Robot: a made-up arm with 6 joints.
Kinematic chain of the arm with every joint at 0, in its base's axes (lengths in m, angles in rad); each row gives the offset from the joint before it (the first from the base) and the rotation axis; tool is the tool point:
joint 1: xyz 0 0 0.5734 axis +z
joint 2: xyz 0.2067 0 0 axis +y
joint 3: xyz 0 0 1.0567 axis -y
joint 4: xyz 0 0 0.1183 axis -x
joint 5: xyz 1.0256 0 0 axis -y
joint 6: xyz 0.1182 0 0 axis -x
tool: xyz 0 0 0
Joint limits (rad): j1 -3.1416..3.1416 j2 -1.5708..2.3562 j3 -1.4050..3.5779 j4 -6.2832..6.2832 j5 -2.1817..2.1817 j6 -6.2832..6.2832
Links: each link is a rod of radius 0.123 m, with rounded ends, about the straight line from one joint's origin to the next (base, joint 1, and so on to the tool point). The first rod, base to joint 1, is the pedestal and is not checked.
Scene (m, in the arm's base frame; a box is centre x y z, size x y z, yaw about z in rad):
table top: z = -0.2
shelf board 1: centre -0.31 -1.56 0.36 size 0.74 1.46 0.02 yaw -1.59
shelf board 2: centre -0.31 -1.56 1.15 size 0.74 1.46 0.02 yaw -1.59
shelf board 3: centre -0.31 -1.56 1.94 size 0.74 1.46 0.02 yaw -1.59
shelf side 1: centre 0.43 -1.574 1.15 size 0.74 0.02 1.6 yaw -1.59
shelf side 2: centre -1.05 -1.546 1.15 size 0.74 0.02 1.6 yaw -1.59
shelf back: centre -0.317 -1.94 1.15 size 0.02 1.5 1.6 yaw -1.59
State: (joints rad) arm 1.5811 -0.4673 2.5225 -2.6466 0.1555 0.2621
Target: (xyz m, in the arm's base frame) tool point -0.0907 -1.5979 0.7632
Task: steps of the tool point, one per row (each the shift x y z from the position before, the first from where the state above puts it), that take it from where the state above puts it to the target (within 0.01 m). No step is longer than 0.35 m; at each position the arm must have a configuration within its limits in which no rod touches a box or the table.
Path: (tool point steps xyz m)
1: 0.0070 0.2365 0.0298
2: 0.0024 0.2531 -0.0297
3: -0.0407 -0.0415 -0.2991
4: -0.0385 0.0411 -0.2828
5: -0.0291 0.1129 -0.2435
6: -0.0101 -0.2984 0.0234
7: -0.0051 -0.2653 -0.0002
8: 0.0001 -0.2225 -0.0232

